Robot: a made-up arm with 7 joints. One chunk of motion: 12 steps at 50 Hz.
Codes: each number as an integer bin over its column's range. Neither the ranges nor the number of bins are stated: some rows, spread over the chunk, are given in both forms.
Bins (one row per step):
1: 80 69 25 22 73 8 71
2: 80 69 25 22 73 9 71
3: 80 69 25 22 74 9 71
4: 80 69 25 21 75 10 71
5: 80 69 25 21 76 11 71
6: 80 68 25 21 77 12 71
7: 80 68 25 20 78 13 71
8: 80 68 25 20 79 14 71
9: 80 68 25 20 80 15 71
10: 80 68 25 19 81 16 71
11: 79 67 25 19 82 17 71
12: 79 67 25 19 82 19 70
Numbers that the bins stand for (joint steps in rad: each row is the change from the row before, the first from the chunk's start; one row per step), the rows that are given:
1: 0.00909 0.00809 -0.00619 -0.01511 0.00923 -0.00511 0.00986
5: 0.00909 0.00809 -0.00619 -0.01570 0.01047 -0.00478 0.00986
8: 0.00909 0.00773 -0.00619 -0.01628 0.01172 -0.00444 0.00986
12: 0.00873 0.00736 -0.00619 -0.01687 0.01296 -0.00389 0.00935
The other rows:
2: 0.00909 0.00809 -0.00619 -0.01511 0.00923 -0.00500 0.00986
3: 0.00909 0.00809 -0.00619 -0.01511 0.00965 -0.00500 0.00986
4: 0.00909 0.00809 -0.00619 -0.01570 0.01006 -0.00489 0.00986
6: 0.00909 0.00773 -0.00619 -0.01570 0.01089 -0.00467 0.00986
7: 0.00909 0.00773 -0.00619 -0.01628 0.01130 -0.00456 0.00986
9: 0.00909 0.00773 -0.00619 -0.01628 0.01213 -0.00433 0.00986
10: 0.00909 0.00773 -0.00619 -0.01687 0.01255 -0.00422 0.00986
11: 0.00873 0.00736 -0.00619 -0.01687 0.01296 -0.00411 0.00986

